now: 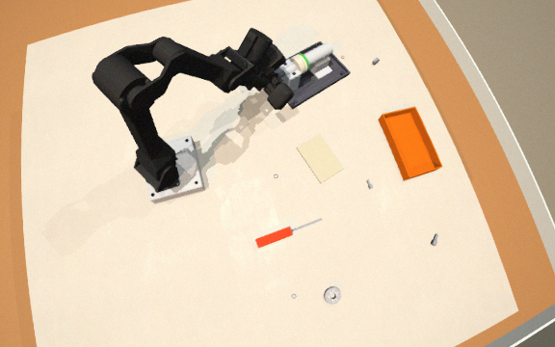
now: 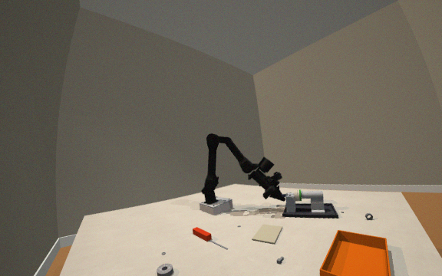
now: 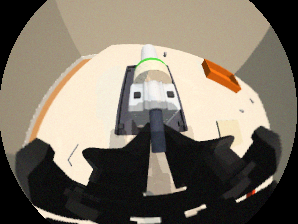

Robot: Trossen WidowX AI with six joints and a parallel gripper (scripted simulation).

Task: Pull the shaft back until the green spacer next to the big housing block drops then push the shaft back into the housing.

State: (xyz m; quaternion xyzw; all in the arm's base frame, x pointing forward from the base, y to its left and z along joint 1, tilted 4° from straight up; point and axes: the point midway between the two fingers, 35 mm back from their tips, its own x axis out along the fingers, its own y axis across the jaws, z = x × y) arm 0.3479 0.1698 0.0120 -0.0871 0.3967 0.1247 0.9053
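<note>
Now: gripper tip 50 mm short of the cream spacer, 20 mm to the right of it and 20 mm below it. From my gripper tip the other things lie so: grey-blue shaft: 60 mm ahead, 20 mm to the left, 20 mm above; cream card: 240 mm to the right, 50 mm below, 40 mm ahead; green spacer: 70 mm ahead, 20 mm to the left, 20 mm above.
</note>
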